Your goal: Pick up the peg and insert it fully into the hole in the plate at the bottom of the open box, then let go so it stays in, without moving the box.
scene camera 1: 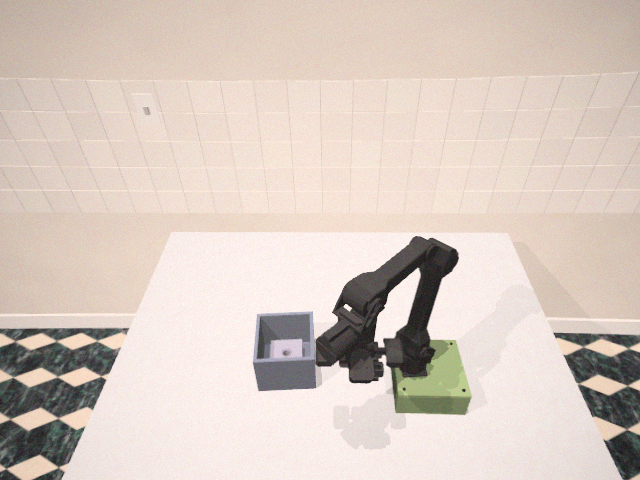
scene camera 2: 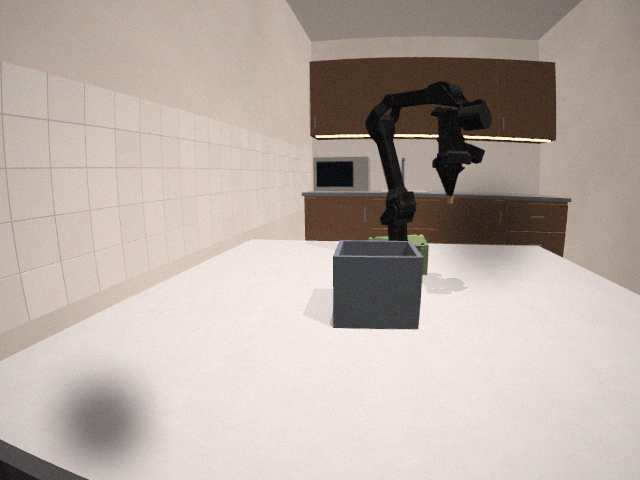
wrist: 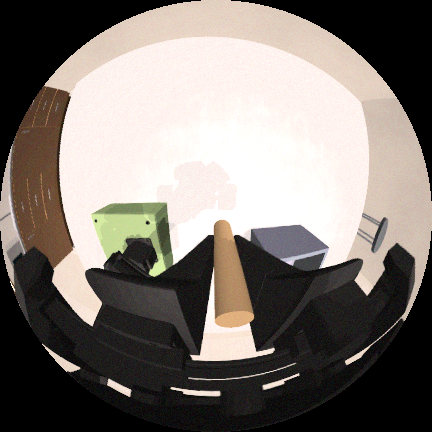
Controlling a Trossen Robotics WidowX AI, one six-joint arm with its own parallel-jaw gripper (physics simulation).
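Seen in the pictures: gripper, fingertip midpoint: (scene camera 2: 449, 195) (wrist: 223, 240); arm's base, origin of the base link: (scene camera 1: 412, 366) (wrist: 141, 249).
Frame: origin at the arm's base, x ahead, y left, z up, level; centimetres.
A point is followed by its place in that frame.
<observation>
A tan round peg (scene camera 2: 450, 199) @[y 10.6, x 17.5, z 14.4 cm] (wrist: 230, 280) @[y 11.5, x 16.7, z 19.9 cm] is upright between the fingers; its lower end sticks out below the tips in scene camera 2. My gripper (scene camera 2: 449, 193) @[y 10.5, x 16.8, z 15.2 cm] (wrist: 223, 240) @[y 10.5, x 16.8, z 15.2 cm] is shut on the peg and holds it high above the table. In scene camera 1 the arm hides the peg and the fingertips. The grey-blue open box (scene camera 1: 285, 375) @[y -0.6, x 33.9, z -1.1 cm] (scene camera 2: 376, 291) @[y -9.0, x 41.7, z -0.8 cm] (wrist: 290, 241) @[y -0.6, x 33.2, z 0.4 cm] stands upright on the table, to the left of the gripper in scene camera 1. A pale plate (scene camera 1: 279, 347) @[y -10.6, x 35.7, z -2.5 cm] with a dark round hole lies at its bottom.
The arm's base stands on a green block (scene camera 1: 431, 403) @[y 9.0, x -3.1, z -2.9 cm] (scene camera 2: 424, 253) @[y 7.0, x 5.4, z -1.8 cm] (wrist: 115, 225) @[y 6.4, x -4.8, z 0.5 cm], to the right of the box in scene camera 1. Both stand on the white table (scene camera 1: 206, 413) @[y 4.3, x 55.4, z -8.2 cm] (scene camera 2: 258, 403) @[y -24.7, x 65.7, z -8.2 cm] (wrist: 215, 100) @[y 32.1, x 18.7, z -8.2 cm]. A tiled wall (scene camera 1: 305, 144) rises behind the table.
</observation>
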